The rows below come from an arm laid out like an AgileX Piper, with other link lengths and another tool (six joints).
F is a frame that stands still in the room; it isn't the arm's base.
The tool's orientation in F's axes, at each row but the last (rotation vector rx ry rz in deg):
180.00, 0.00, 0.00
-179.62, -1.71, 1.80
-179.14, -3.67, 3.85
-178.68, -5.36, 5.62
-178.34, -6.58, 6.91
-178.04, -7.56, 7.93
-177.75, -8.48, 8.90
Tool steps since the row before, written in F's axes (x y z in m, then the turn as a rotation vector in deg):
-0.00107, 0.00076, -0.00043, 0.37, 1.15, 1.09
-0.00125, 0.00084, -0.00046, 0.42, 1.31, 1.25
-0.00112, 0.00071, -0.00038, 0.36, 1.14, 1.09
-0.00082, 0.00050, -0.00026, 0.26, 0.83, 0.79
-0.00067, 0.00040, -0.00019, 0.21, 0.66, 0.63
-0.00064, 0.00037, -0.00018, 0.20, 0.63, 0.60
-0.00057, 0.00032, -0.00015, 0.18, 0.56, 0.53
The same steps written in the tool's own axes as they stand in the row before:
-0.00107, -0.00076, 0.00043, 0.37, -1.15, -1.09
-0.00122, -0.00086, 0.00049, 0.42, -1.31, -1.25
-0.00107, -0.00075, 0.00044, 0.36, -1.14, -1.09
-0.00077, -0.00054, 0.00032, 0.26, -0.83, -0.79
-0.00062, -0.00044, 0.00025, 0.21, -0.66, -0.63
-0.00059, -0.00042, 0.00025, 0.20, -0.63, -0.60
-0.00052, -0.00037, 0.00022, 0.18, -0.56, -0.53

